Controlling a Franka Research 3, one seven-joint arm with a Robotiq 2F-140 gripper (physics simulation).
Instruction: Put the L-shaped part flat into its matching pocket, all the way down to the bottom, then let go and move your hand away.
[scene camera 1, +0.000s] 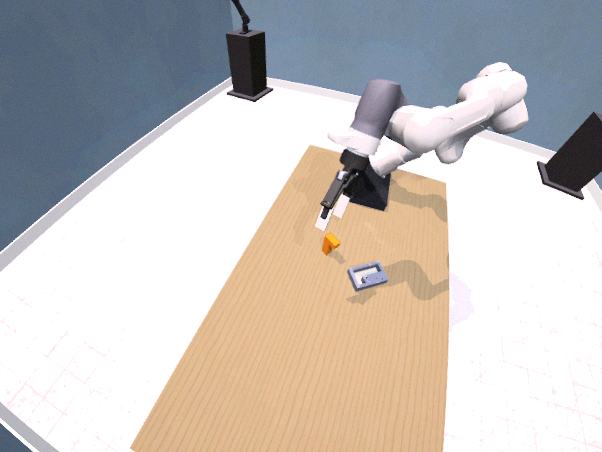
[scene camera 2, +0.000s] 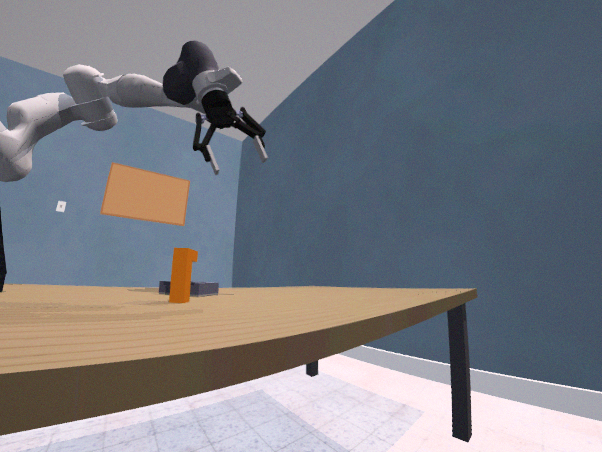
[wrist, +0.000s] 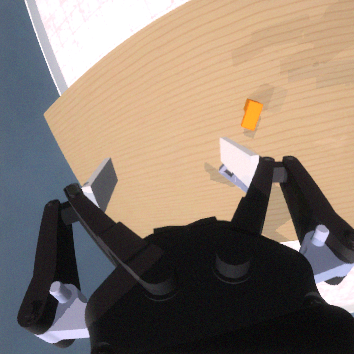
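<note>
The orange L-shaped part (scene camera 1: 327, 244) (scene camera 2: 180, 276) (wrist: 252, 115) stands upright on end on the table, its short leg sticking out at the top. The blue-grey tray with the pocket (scene camera 1: 353, 280) (scene camera 2: 205, 289) lies on the table beside it; in the wrist view the tray (wrist: 231, 175) is mostly hidden behind the right-hand finger. My gripper (scene camera 1: 332, 217) (scene camera 2: 240, 165) (wrist: 167, 158) is wide open and empty. It hangs tilted, well above the table and clear of the part. In the wrist view the part shows beyond the right-hand fingertip.
The wooden table (scene camera 1: 300, 350) (scene camera 2: 350, 320) (wrist: 150, 100) carries the part and the tray. A dark block-like base (scene camera 1: 372, 192) stands at its far end under the arm. Black pedestals (scene camera 1: 248, 62) (scene camera 1: 575, 155) stand on the floor beyond the table.
</note>
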